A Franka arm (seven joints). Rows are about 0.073 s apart.
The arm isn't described. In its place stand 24 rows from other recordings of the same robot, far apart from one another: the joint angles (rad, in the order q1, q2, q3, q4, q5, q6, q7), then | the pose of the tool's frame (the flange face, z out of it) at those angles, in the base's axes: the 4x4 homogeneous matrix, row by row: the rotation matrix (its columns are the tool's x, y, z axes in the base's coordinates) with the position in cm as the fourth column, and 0 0 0 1 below.
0.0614, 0.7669, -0.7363, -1.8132, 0.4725, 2.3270, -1.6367 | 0.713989, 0.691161, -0.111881, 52.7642; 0.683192, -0.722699, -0.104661, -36.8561; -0.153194, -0.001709, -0.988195, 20.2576; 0, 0, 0, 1
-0.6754, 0.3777, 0.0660, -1.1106, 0.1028, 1.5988, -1.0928 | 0.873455, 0.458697, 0.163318, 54.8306; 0.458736, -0.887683, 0.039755, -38.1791; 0.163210, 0.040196, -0.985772, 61.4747; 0, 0, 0, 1
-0.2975, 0.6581, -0.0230, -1.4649, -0.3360, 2.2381, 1.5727 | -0.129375, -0.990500, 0.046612, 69.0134; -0.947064, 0.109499, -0.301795, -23.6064; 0.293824, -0.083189, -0.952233, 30.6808; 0, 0, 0, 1
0.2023, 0.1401, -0.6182, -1.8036, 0.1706, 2.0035, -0.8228 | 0.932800, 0.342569, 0.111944, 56.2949; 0.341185, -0.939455, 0.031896, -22.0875; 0.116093, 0.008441, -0.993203, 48.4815; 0, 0, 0, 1
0.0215, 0.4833, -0.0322, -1.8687, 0.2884, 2.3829, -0.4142 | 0.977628, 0.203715, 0.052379, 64.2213; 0.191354, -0.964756, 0.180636, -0.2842; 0.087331, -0.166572, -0.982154, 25.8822; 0, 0, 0, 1
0.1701, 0.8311, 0.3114, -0.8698, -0.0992, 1.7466, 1.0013 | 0.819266, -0.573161, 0.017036, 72.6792; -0.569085, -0.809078, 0.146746, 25.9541; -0.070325, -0.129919, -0.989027, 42.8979; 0, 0, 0, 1
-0.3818, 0.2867, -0.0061, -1.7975, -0.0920, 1.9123, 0.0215 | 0.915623, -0.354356, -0.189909, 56.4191; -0.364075, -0.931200, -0.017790, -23.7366; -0.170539, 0.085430, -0.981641, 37.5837; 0, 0, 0, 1
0.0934, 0.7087, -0.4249, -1.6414, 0.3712, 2.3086, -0.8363 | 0.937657, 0.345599, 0.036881, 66.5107; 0.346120, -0.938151, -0.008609, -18.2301; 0.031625, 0.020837, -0.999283, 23.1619; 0, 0, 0, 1
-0.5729, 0.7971, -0.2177, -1.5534, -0.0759, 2.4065, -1.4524 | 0.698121, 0.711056, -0.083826, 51.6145; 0.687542, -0.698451, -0.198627, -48.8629; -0.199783, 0.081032, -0.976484, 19.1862; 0, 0, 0, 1
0.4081, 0.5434, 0.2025, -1.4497, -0.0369, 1.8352, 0.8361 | 0.960583, -0.226868, -0.160656, 57.8115; -0.233755, -0.971972, -0.025092, 37.2899; -0.150460, 0.061657, -0.986691, 36.5006; 0, 0, 0, 1
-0.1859, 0.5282, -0.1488, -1.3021, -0.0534, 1.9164, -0.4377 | 0.989245, 0.138110, 0.048164, 68.5401; 0.143771, -0.978709, -0.146487, -21.7847; 0.026907, 0.151836, -0.988039, 45.0046; 0, 0, 0, 1
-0.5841, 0.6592, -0.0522, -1.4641, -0.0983, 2.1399, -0.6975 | 0.990589, 0.126893, -0.051292, 57.9635; 0.121061, -0.987165, -0.104159, -42.5153; -0.063850, 0.096970, -0.993237, 29.6235; 0, 0, 0, 1
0.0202, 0.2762, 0.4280, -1.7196, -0.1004, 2.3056, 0.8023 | 0.913718, -0.289912, 0.284730, 60.8838; -0.345289, -0.923357, 0.167893, 26.2426; 0.214233, -0.251721, -0.943791, 47.1069; 0, 0, 0, 1
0.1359, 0.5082, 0.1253, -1.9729, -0.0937, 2.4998, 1.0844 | 0.721164, -0.692408, 0.022218, 59.6526; -0.692710, -0.721140, 0.010508, 15.7605; 0.008746, -0.022968, -0.999698, 21.3258; 0, 0, 0, 1
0.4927, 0.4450, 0.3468, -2.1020, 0.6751, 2.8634, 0.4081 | 0.970549, -0.236582, 0.045427, 43.1934; -0.228425, -0.843855, 0.485522, 42.1400; -0.076532, -0.481599, -0.873044, 23.9722; 0, 0, 0, 1
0.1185, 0.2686, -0.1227, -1.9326, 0.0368, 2.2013, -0.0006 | 0.999779, -0.020873, 0.002347, 61.0217; -0.020866, -0.999778, -0.002764, 0.1927; 0.002404, 0.002714, -0.999993, 35.0213; 0, 0, 0, 1
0.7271, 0.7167, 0.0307, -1.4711, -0.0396, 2.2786, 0.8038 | 0.996897, -0.027985, 0.073573, 53.2303; -0.032067, -0.997977, 0.054900, 49.6745; 0.071888, -0.057089, -0.995778, 26.3771; 0, 0, 0, 1
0.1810, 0.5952, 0.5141, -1.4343, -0.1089, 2.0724, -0.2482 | 0.623812, 0.781373, -0.017754, 59.6751; 0.766418, -0.607105, 0.209828, 39.7245; 0.153175, -0.144500, -0.977577, 39.0425; 0, 0, 0, 1
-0.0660, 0.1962, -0.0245, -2.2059, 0.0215, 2.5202, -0.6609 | 0.844339, 0.522608, 0.118203, 55.9941; 0.526586, -0.850117, -0.002865, -5.0892; 0.098989, 0.064663, -0.992985, 30.2895; 0, 0, 0, 1
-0.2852, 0.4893, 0.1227, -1.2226, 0.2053, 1.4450, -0.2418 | 0.977238, 0.037656, -0.208777, 66.1967; 0.100167, -0.949416, 0.297617, -10.2553; -0.187009, -0.311755, -0.931577, 48.0063; 0, 0, 0, 1
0.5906, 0.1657, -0.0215, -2.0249, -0.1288, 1.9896, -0.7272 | 0.197470, 0.975267, -0.099294, 47.5184; 0.954574, -0.214353, -0.206983, 29.4807; -0.223148, -0.053910, -0.973293, 35.3214; 0, 0, 0, 1
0.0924, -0.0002, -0.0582, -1.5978, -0.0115, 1.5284, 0.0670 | 0.997113, -0.032330, -0.068710, 54.8624; -0.033356, -0.999348, -0.013835, 1.7494; -0.068218, 0.016087, -0.997541, 60.8374; 0, 0, 0, 1
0.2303, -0.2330, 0.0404, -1.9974, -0.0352, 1.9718, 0.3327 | 0.976586, -0.049012, 0.209470, 48.9835; -0.053286, -0.998469, 0.014808, 13.5407; 0.208423, -0.025623, -0.977703, 57.9958; 0, 0, 0, 1
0.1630, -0.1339, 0.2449, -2.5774, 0.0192, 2.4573, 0.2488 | 0.989760, 0.141711, 0.017120, 40.3638; 0.141965, -0.989763, -0.014668, 17.2545; 0.014866, 0.016948, -0.999746, 30.8546; 0, 0, 0, 1
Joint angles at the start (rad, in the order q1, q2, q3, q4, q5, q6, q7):
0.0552, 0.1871, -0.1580, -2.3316, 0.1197, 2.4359, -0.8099
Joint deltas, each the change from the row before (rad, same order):
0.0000, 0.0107, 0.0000, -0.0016, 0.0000, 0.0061, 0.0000
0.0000, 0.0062, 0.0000, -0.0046, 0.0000, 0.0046, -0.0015
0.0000, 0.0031, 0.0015, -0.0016, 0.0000, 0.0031, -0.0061
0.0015, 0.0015, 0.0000, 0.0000, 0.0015, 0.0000, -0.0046
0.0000, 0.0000, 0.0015, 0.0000, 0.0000, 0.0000, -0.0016
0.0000, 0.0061, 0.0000, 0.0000, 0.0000, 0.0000, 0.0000
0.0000, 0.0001, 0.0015, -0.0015, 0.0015, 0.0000, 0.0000
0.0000, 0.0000, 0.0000, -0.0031, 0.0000, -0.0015, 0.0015
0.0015, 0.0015, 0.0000, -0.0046, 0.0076, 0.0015, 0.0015
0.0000, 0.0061, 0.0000, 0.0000, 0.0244, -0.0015, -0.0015
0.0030, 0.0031, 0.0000, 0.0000, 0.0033, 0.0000, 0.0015
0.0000, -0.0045, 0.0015, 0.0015, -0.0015, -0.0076, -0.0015
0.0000, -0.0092, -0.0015, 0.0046, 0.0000, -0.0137, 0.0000
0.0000, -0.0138, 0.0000, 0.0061, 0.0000, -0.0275, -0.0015
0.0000, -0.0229, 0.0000, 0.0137, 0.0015, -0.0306, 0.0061
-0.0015, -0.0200, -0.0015, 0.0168, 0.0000, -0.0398, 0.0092
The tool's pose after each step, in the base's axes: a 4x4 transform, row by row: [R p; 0 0 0 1], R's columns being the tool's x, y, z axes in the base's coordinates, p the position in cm. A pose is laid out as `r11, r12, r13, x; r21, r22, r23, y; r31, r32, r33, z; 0, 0, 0, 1`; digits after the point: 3 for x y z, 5 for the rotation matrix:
0.81616, 0.57258, -0.07772, 50.633; 0.57692, -0.81500, 0.05414, -5.320; -0.03234, -0.08903, -0.99550, 24.618; 0, 0, 0, 1
0.81526, 0.57298, -0.08393, 50.454; 0.57786, -0.81439, 0.05338, -5.322; -0.03776, -0.09202, -0.99504, 24.175; 0, 0, 0, 1
0.81092, 0.57885, -0.08565, 50.406; 0.58387, -0.81012, 0.05296, -5.250; -0.03874, -0.09296, -0.99492, 23.983; 0, 0, 0, 1
0.80805, 0.58265, -0.08704, 50.400; 0.58783, -0.80720, 0.05368, -5.175; -0.03898, -0.09454, -0.99476, 23.908; 0, 0, 0, 1
0.80625, 0.58513, -0.08713, 50.407; 0.59031, -0.80537, 0.05386, -5.098; -0.03866, -0.09486, -0.99474, 23.906; 0, 0, 0, 1
0.80600, 0.58454, -0.09319, 50.349; 0.59030, -0.80541, 0.05352, -5.102; -0.04377, -0.09815, -0.99421, 23.601; 0, 0, 0, 1
0.80583, 0.58453, -0.09468, 50.297; 0.59049, -0.80518, 0.05478, -5.021; -0.04422, -0.10005, -0.99400, 23.539; 0, 0, 0, 1
0.80653, 0.58282, -0.09921, 50.159; 0.58927, -0.80604, 0.05536, -5.010; -0.04770, -0.10311, -0.99353, 23.417; 0, 0, 0, 1
0.81017, 0.57710, -0.10290, 49.989; 0.58418, -0.80940, 0.06003, -4.928; -0.04865, -0.10874, -0.99288, 23.191; 0, 0, 0, 1
0.82080, 0.56107, -0.10714, 49.910; 0.56940, -0.81862, 0.07520, -4.926; -0.04551, -0.12273, -0.99140, 22.877; 0, 0, 0, 1
0.82138, 0.55968, -0.10997, 49.892; 0.56843, -0.81915, 0.07674, -4.778; -0.04713, -0.12555, -0.99097, 22.723; 0, 0, 0, 1
0.81866, 0.56330, -0.11176, 49.919; 0.57231, -0.81635, 0.07771, -4.680; -0.04746, -0.12757, -0.99069, 22.940; 0, 0, 0, 1
0.81901, 0.56288, -0.11129, 50.029; 0.57197, -0.81631, 0.08055, -4.721; -0.04551, -0.12962, -0.99052, 23.461; 0, 0, 0, 1
0.81684, 0.56461, -0.11832, 50.083; 0.57492, -0.81362, 0.08653, -4.646; -0.04741, -0.13871, -0.98920, 24.164; 0, 0, 0, 1
0.81991, 0.56148, -0.11171, 50.447; 0.57120, -0.81541, 0.09395, -4.574; -0.03834, -0.14083, -0.98929, 25.584; 0, 0, 0, 1
0.82479, 0.55387, -0.11378, 50.740; 0.56424, -0.81932, 0.10176, -4.637; -0.03686, -0.14813, -0.98828, 26.930; 0, 0, 0, 1

